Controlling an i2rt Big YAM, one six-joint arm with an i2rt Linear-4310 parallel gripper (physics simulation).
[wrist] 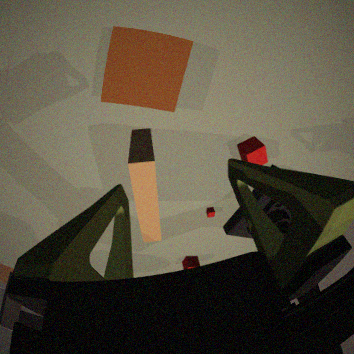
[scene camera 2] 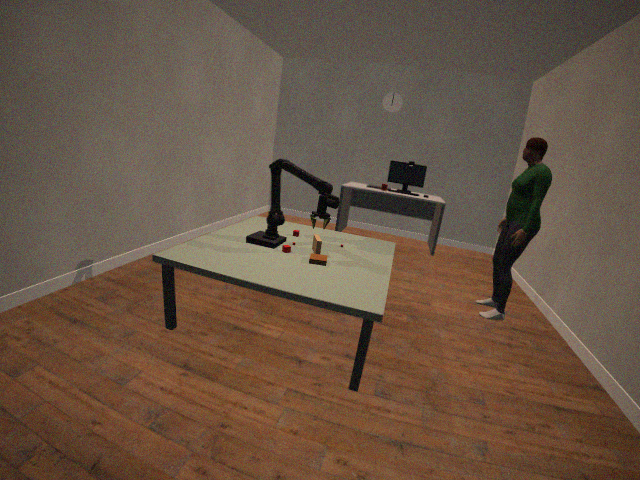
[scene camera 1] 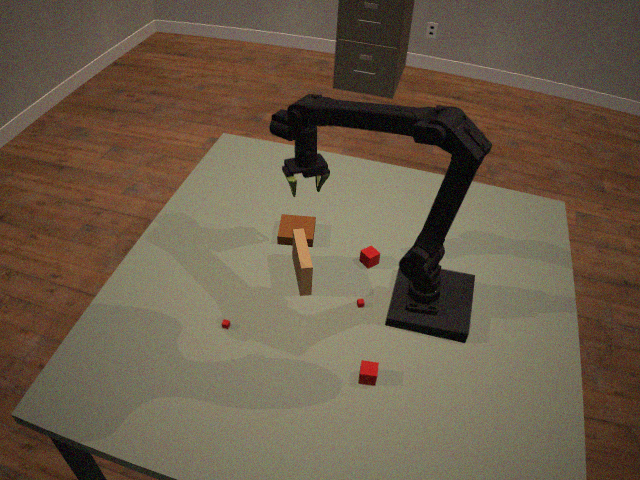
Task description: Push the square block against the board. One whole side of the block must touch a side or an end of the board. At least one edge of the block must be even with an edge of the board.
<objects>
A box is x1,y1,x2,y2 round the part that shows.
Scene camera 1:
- gripper: [282,145,329,196]
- pale wooden board: [292,228,312,295], on the table
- square block: [277,214,315,246], on the table
</objects>
